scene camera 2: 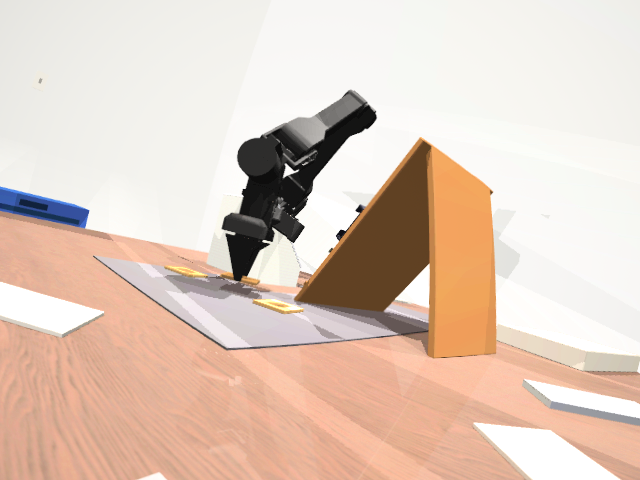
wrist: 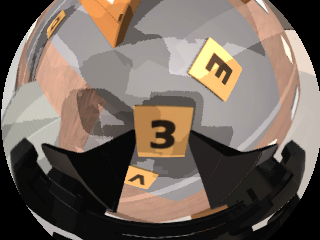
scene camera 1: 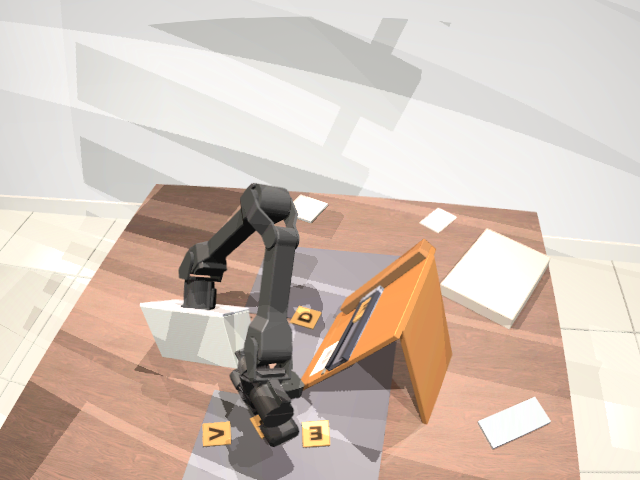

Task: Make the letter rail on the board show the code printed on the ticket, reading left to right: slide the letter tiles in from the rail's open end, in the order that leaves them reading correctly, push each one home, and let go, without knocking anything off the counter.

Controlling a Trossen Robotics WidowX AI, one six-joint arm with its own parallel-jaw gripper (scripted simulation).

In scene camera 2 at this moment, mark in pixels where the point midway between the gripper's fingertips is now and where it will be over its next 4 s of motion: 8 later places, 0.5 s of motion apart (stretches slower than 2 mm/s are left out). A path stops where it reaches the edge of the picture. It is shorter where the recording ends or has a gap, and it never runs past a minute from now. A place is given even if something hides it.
My gripper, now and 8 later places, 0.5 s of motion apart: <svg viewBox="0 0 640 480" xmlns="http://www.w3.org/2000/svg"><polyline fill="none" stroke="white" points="240,279 241,274 245,272 259,257 285,228 301,209 304,209 308,210 312,211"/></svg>
